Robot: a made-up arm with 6 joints. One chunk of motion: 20 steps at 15 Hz.
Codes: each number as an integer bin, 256 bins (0 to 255) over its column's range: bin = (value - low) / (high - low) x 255, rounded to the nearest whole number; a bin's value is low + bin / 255 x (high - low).
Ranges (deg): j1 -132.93..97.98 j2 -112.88..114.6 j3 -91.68..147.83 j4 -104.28..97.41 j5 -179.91..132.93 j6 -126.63..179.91
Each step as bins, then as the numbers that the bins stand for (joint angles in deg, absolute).
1 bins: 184 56 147 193 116 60
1 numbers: 33.69 -62.92 46.39 48.37 -37.60 -54.50
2 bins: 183 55 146 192 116 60
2 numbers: 32.78 -63.82 45.45 47.58 -37.60 -54.50
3 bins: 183 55 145 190 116 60
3 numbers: 32.78 -63.82 44.51 46.00 -37.60 -54.50
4 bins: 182 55 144 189 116 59
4 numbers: 31.88 -63.82 43.57 45.21 -37.60 -55.71
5 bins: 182 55 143 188 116 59
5 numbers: 31.88 -63.82 42.63 44.42 -37.60 -55.71
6 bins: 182 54 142 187 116 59
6 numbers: 31.88 -64.71 41.69 43.63 -37.60 -55.71
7 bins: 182 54 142 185 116 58
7 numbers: 31.88 -64.71 41.69 42.04 -37.60 -56.91
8 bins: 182 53 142 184 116 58
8 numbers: 31.88 -65.60 41.69 41.25 -37.60 -56.91
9 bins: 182 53 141 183 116 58
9 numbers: 31.88 -65.60 40.75 40.46 -37.60 -56.91
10 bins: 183 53 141 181 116 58
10 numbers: 32.78 -65.60 40.75 38.88 -37.60 -56.91
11 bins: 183 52 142 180 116 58
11 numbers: 32.78 -66.49 41.69 38.09 -37.60 -56.91
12 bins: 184 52 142 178 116 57
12 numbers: 33.69 -66.49 41.69 36.51 -37.60 -58.11
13 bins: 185 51 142 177 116 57
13 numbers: 34.59 -67.38 41.69 35.72 -37.60 -58.11
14 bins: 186 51 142 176 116 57
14 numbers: 35.50 -67.38 41.69 34.93 -37.60 -58.11
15 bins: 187 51 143 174 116 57
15 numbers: 36.40 -67.38 42.63 33.34 -37.60 -58.11
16 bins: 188 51 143 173 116 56
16 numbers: 37.31 -67.38 42.63 32.55 -37.60 -59.31
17 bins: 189 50 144 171 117 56
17 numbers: 38.22 -68.28 43.57 30.97 -36.37 -59.31
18 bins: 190 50 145 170 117 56
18 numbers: 39.12 -68.28 44.51 30.18 -36.37 -59.31
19 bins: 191 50 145 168 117 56
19 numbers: 40.03 -68.28 44.51 28.60 -36.37 -59.31
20 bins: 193 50 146 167 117 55
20 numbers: 41.84 -68.28 45.45 27.81 -36.37 -60.51
